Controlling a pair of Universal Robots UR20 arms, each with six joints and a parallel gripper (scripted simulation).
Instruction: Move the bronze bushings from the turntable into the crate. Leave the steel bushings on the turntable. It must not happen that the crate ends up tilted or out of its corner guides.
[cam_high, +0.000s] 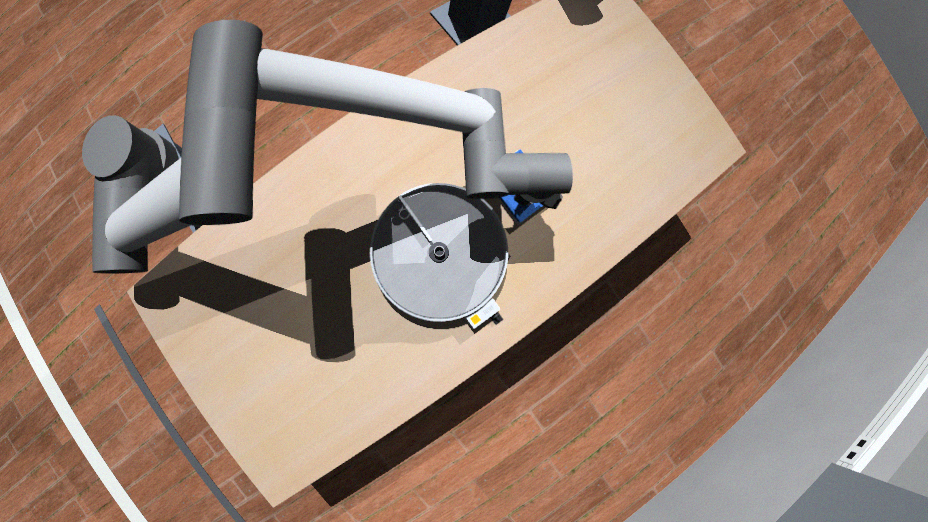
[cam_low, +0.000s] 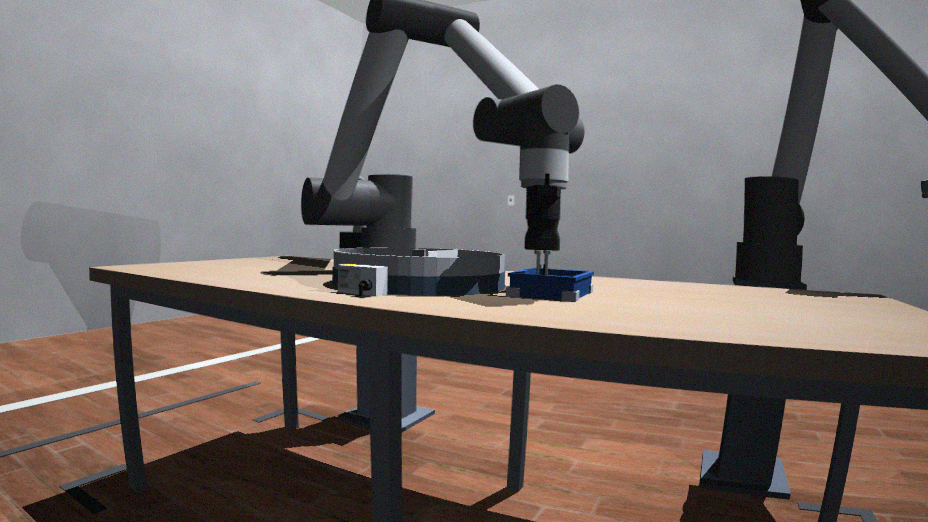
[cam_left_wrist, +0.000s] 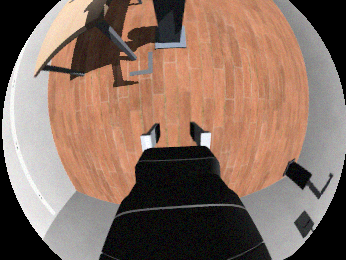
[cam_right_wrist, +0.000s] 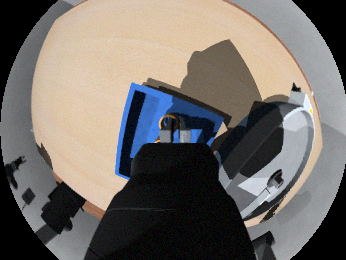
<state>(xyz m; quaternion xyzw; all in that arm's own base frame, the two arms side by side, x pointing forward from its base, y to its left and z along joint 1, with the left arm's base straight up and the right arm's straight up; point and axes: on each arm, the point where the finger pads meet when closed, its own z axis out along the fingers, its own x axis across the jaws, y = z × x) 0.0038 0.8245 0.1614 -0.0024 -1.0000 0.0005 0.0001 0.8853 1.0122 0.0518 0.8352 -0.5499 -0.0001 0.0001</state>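
Note:
My right hand is 50 mm past the blue crate, 30 mm above it and 10 mm to the right of it. Round my right hand: turntable (320 mm to the right, 40 mm behind).

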